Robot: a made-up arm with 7 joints. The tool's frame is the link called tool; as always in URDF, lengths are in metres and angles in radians. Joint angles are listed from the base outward. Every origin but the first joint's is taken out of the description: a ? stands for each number. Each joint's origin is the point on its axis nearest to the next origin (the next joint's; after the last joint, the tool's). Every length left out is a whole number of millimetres.
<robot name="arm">
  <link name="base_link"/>
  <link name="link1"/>
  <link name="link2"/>
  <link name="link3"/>
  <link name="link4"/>
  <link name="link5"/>
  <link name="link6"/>
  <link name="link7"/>
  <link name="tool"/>
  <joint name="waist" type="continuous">
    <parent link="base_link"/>
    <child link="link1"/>
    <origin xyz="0.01 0.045 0.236" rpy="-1.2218 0 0"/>
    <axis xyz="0 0 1"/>
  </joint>
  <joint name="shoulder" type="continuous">
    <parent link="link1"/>
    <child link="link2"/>
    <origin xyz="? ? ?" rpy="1.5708 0 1.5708"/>
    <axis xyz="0 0 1"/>
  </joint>
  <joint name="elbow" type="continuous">
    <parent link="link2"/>
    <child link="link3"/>
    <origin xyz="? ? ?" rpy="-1.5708 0 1.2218"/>
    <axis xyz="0 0 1"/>
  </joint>
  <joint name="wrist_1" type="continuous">
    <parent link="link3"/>
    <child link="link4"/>
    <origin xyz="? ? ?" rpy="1.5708 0 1.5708"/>
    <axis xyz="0 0 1"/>
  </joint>
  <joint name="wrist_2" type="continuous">
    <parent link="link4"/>
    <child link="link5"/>
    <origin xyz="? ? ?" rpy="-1.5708 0 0"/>
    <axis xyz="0 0 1"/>
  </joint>
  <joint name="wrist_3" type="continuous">
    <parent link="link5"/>
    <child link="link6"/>
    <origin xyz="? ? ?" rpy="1.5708 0 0"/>
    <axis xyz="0 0 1"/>
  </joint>
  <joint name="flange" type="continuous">
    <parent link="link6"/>
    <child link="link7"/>
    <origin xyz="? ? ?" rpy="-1.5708 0 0"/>
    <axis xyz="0 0 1"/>
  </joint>
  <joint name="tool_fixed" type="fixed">
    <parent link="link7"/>
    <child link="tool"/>
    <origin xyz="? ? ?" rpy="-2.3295 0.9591 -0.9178"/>
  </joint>
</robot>
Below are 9 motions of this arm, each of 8 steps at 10 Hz.
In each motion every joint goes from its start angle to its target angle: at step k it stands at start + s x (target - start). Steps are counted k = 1, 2, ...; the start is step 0. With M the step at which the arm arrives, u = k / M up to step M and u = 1 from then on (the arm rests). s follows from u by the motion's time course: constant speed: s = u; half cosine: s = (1 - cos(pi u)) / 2; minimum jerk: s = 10 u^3 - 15 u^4 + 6 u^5.
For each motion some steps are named. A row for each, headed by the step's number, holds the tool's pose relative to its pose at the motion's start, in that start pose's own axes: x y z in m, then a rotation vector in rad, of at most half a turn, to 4 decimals.
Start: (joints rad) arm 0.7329 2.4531 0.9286 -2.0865 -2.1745 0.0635 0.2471
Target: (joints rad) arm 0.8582 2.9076 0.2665 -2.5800 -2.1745 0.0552 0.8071
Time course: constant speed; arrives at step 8
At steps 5, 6, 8:
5: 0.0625 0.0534 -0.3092 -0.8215 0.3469 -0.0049
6: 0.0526 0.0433 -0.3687 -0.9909 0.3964 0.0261
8: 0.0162 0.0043 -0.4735 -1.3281 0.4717 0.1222

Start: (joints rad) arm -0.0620 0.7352 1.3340 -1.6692 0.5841 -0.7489 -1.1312
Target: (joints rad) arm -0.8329 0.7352 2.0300 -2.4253 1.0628 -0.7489 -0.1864
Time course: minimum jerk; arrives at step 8
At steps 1, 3, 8:
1: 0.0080 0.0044 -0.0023 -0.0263 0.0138 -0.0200
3: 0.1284 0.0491 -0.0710 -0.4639 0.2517 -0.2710
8: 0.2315 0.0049 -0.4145 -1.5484 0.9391 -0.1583

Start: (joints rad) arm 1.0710 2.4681 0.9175 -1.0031 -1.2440 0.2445 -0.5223
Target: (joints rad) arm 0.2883 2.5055 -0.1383 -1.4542 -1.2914 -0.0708 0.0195
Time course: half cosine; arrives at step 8
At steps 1, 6, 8:
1: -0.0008 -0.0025 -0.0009 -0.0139 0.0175 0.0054
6: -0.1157 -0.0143 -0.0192 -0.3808 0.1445 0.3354
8: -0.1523 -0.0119 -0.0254 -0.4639 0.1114 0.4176

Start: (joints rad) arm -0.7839 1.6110 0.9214 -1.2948 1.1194 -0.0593 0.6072
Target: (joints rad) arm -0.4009 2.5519 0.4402 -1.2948 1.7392 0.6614 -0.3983
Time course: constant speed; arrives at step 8
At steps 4, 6, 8:
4: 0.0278 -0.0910 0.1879 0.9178 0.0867 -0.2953
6: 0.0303 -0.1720 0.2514 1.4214 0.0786 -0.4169
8: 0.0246 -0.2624 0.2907 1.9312 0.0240 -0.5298

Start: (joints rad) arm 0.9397 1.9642 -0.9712 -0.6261 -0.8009 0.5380 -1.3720
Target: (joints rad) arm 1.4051 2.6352 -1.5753 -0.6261 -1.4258 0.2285 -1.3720
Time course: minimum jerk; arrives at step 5
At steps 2, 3, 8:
2: -0.0762 0.0737 0.1262 0.4719 0.3054 0.1518
3: -0.1553 0.0814 0.3076 0.9712 0.6603 0.4214
8: -0.2067 0.0140 0.4687 1.3591 0.9413 0.7467

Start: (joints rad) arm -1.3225 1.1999 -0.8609 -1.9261 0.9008 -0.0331 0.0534
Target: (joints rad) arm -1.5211 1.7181 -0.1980 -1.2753 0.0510 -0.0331 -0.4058
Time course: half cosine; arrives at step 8
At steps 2, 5, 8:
2: 0.0170 0.0027 -0.0843 0.1950 0.2662 0.0627
5: -0.0562 0.0622 -0.4098 0.9172 1.2192 0.0867
8: -0.1921 0.1129 -0.5583 1.2799 1.7119 -0.0859

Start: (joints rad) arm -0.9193 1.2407 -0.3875 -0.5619 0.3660 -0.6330 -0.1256
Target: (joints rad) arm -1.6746 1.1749 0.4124 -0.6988 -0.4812 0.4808 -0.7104
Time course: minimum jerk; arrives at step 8
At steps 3, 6, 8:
3: 0.0850 0.1230 -0.0580 0.1397 0.2187 -0.0808
6: 0.1812 0.2971 -0.3219 0.3527 0.5166 -0.5768
8: 0.1833 0.3058 -0.3729 0.3658 0.5104 -0.6894

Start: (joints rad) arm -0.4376 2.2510 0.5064 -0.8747 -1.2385 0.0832 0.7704
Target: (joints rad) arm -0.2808 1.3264 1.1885 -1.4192 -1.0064 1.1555 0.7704
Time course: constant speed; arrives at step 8
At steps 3, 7, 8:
3: -0.0685 0.0404 0.0252 -0.2423 -0.0204 -0.5355
7: -0.1235 -0.0219 0.0477 -0.2130 -0.0632 -1.3846
8: -0.1391 -0.0567 0.0543 -0.1422 -0.0595 -1.5984

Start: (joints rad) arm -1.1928 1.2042 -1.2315 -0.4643 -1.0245 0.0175 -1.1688
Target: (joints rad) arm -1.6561 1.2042 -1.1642 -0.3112 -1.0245 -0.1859 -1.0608
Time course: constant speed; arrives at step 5
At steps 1, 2, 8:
1: 0.0088 -0.0361 0.0387 -0.0286 -0.0519 -0.0677
2: 0.0127 -0.0727 0.0762 -0.0587 -0.1010 -0.1380
8: -0.0030 -0.1806 0.1794 -0.1565 -0.2296 -0.3641

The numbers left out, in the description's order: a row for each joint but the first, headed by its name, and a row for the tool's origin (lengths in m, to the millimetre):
shoulder: -0.02 -0.015 0
elbow: 0.222 -0.091 0
wrist_1: -0.04 -0.03 0
wrist_2: 0.07 -0.48 0
wrist_3: -0.02 0.01 0
flange: -0.02 0.01 0
tool: -0.01 0.01 0

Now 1 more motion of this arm.
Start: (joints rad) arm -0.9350 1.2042 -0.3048 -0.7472 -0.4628 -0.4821 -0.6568
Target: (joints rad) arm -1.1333 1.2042 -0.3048 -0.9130 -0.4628 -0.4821 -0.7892
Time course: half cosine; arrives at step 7
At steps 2, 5, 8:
2: 0.0280 0.0024 -0.0188 0.0057 0.0694 -0.0017
5: 0.1129 0.0040 -0.0915 0.0354 0.2998 -0.0156
8: 0.1357 0.0027 -0.1163 0.0474 0.3695 -0.0224

